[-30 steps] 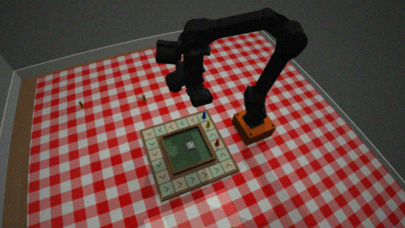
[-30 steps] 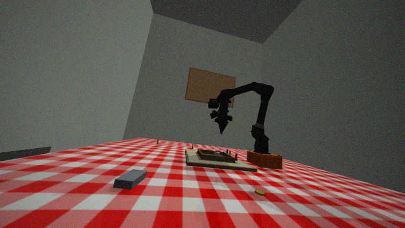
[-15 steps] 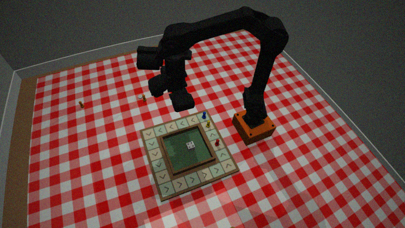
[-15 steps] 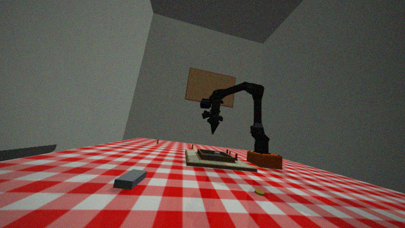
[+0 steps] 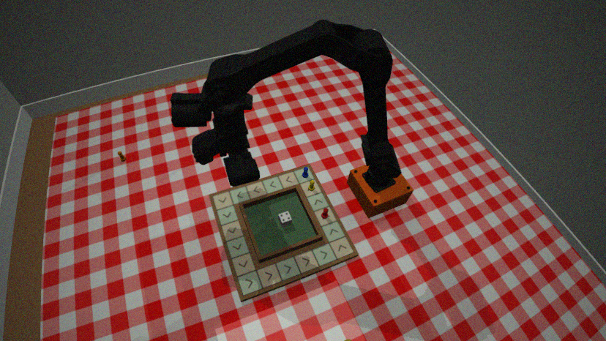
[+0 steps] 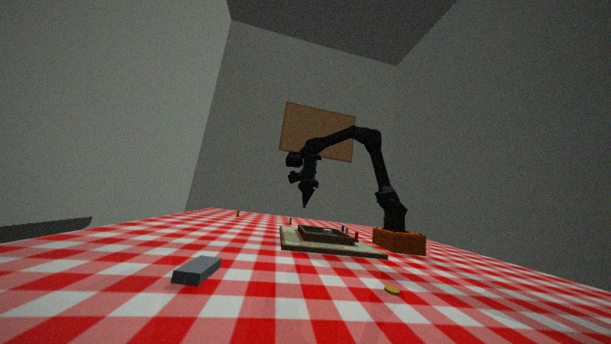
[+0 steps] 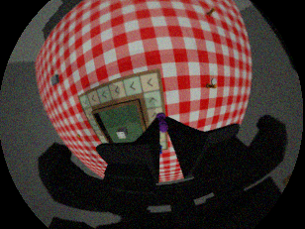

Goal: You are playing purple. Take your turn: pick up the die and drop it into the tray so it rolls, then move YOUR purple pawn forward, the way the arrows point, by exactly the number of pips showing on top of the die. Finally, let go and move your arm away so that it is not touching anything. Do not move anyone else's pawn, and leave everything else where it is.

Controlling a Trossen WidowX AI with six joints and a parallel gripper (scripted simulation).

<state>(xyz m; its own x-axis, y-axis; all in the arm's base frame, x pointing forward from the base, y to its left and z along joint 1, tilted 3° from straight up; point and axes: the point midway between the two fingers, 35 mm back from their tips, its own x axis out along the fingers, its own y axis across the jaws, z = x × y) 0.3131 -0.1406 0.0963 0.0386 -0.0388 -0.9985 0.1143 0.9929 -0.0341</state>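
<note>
My gripper tip is now 6 cm past the white die, 13 cm to the right of it and 8 cm above it. Round my gripper tip: blue pawn 17 cm behind, 2 cm to the left, 8 cm below; then green tray 5 cm behind, 12 cm to the left, 10 cm below; then purple pawn 1 cm above.
</note>
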